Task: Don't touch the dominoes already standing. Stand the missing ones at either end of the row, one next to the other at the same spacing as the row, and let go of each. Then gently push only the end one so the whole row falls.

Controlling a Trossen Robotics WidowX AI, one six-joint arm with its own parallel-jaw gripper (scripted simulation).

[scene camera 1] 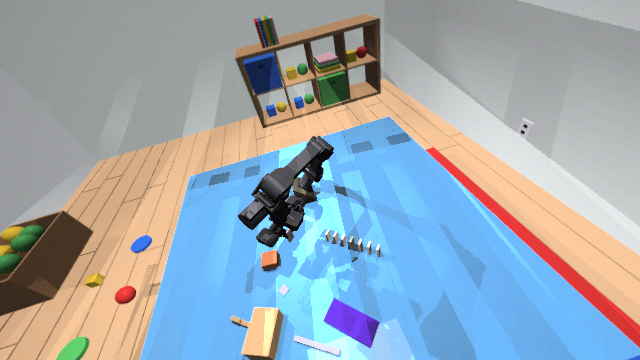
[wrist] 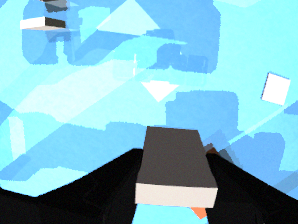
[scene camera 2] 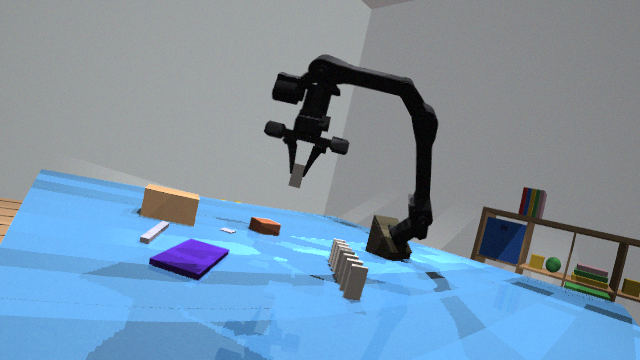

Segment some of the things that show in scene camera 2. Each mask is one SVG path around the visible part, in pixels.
My gripper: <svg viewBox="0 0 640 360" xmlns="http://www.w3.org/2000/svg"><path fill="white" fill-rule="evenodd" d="M319 106L303 105L295 118L293 130L286 129L285 124L271 120L265 125L264 132L268 136L278 139L283 138L283 142L287 144L290 174L295 163L297 139L315 144L305 166L303 177L305 177L317 157L321 153L326 153L327 147L332 152L346 155L348 152L349 141L347 139L333 136L331 140L321 137L322 131L328 131L331 117L326 116L327 110Z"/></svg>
A purple slab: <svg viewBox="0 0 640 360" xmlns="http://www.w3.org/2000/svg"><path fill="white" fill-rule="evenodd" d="M229 250L188 239L182 244L178 244L154 257L152 256L149 259L149 264L199 280L200 277L203 277L205 273L208 273L210 269L229 254Z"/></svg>
